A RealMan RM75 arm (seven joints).
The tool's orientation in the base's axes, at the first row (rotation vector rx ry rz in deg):
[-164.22, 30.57, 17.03]
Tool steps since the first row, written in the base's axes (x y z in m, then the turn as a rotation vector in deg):
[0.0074, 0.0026, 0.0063, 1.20, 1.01, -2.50]
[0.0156, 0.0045, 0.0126, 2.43, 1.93, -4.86]
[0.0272, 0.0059, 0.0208, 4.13, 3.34, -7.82]
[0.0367, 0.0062, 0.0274, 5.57, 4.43, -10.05]
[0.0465, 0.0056, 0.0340, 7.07, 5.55, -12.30]
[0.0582, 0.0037, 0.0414, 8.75, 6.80, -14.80]
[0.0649, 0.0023, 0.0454, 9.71, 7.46, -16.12]
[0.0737, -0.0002, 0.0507, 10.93, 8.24, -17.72]
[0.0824, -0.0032, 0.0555, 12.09, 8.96, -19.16]
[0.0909, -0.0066, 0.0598, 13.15, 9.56, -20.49]
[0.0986, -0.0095, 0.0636, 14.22, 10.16, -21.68]
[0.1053, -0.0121, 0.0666, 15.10, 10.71, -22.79]
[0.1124, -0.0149, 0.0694, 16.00, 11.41, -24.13]
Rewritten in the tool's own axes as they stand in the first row. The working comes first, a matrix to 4 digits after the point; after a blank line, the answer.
The tool's axes in the first row as the columns of a matrix, in the base's axes (used below as rounded here):
[0.9141, -0.3734, -0.1581]
[-0.3309, -0.9122, 0.2414]
[-0.2343, -0.1684, -0.9575]

[0.0044, -0.0062, -0.0066, 1.35, -0.95, 2.45]
[0.0098, -0.0121, -0.0134, 2.72, -1.85, 4.74]
[0.0180, -0.0190, -0.0228, 4.50, -3.27, 7.64]
[0.0251, -0.0240, -0.0305, 5.98, -4.43, 9.81]
[0.0327, -0.0282, -0.0386, 7.51, -5.63, 12.00]
[0.0423, -0.0321, -0.0479, 9.22, -6.98, 14.43]
[0.0479, -0.0340, -0.0532, 10.18, -7.72, 15.70]
[0.0556, -0.0359, -0.0602, 11.42, -8.61, 17.23]
[0.0634, -0.0372, -0.0669, 12.58, -9.46, 18.60]
[0.0713, -0.0380, -0.0732, 13.66, -10.18, 19.85]
[0.0784, -0.0389, -0.0788, 14.72, -10.93, 20.96]
[0.0847, -0.0395, -0.0833, 15.60, -11.57, 22.02]
[0.0914, -0.0401, -0.0878, 16.50, -12.32, 23.33]

